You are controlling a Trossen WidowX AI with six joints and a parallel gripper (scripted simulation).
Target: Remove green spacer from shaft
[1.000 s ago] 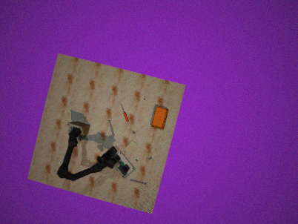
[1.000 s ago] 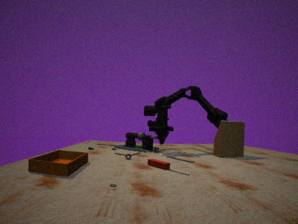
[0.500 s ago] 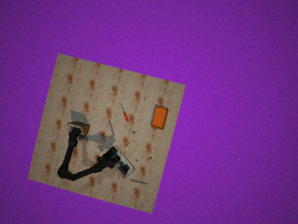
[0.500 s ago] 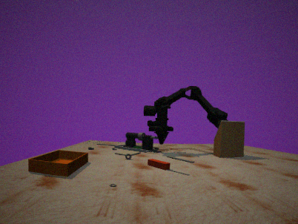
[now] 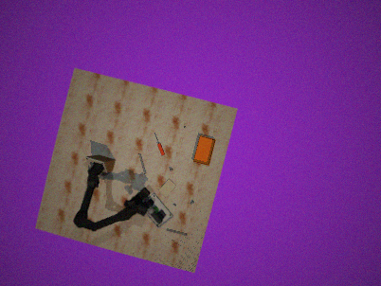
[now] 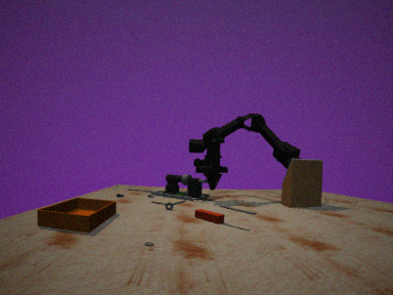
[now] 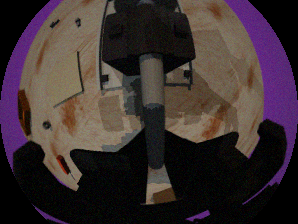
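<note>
Now: the shaft 6 cm ahead of my gripper tip, 4 cm to the right of it and 4 cm above it. Round my gripper tip: red-handled screwdriver: 4 cm ahead, 40 cm to the left, 4 cm below; green spacer: 13 cm ahead, 10 cm to the right, 3 cm below; orange tray: 39 cm ahead, 42 cm to the left, 3 cm below.
</note>
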